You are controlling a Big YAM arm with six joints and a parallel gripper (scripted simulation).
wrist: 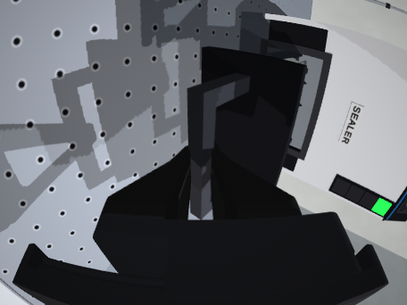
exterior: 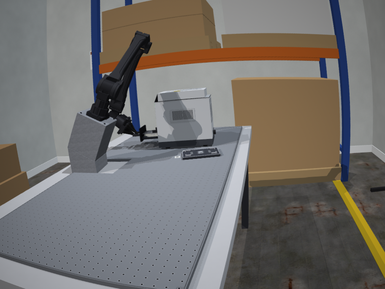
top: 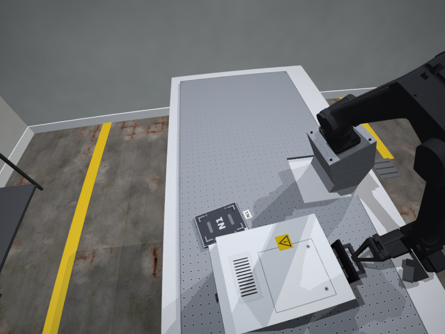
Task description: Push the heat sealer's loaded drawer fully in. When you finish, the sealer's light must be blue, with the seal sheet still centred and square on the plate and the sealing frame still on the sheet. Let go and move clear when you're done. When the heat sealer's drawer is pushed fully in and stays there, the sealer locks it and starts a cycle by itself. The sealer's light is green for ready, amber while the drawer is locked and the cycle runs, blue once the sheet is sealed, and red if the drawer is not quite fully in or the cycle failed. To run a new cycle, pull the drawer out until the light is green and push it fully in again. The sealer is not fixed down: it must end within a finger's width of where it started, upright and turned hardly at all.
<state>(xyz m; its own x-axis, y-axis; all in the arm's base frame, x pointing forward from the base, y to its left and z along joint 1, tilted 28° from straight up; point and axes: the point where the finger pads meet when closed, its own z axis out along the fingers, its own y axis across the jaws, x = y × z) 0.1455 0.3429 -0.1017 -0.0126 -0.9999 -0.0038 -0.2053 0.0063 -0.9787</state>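
My gripper is now 11 cm short of the black drawer and 1 cm above it. From my hand the other things lie so: white tag 26 cm ahead, 25 cm to the right, 7 cm below.
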